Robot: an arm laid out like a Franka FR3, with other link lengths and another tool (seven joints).
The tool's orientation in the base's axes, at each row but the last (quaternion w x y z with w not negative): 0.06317 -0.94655 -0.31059 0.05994; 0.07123 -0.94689 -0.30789 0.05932; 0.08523 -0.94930 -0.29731 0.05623; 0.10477 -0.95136 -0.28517 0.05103
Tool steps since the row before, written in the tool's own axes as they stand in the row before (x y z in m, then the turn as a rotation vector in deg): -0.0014 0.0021 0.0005 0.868 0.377 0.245; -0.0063 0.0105 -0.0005 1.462 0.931 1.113; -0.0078 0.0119 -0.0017 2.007 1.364 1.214; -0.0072 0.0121 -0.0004 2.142 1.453 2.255
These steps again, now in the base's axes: 0.0000 -0.0025 -0.0007 0.876 0.236 -0.365; 0.0011 -0.0122 -0.0009 1.536 0.229 -1.354; 0.0005 -0.0143 -0.0002 2.205 0.205 -1.568; 0.0005 -0.0139 -0.0021 2.202 0.384 -2.606
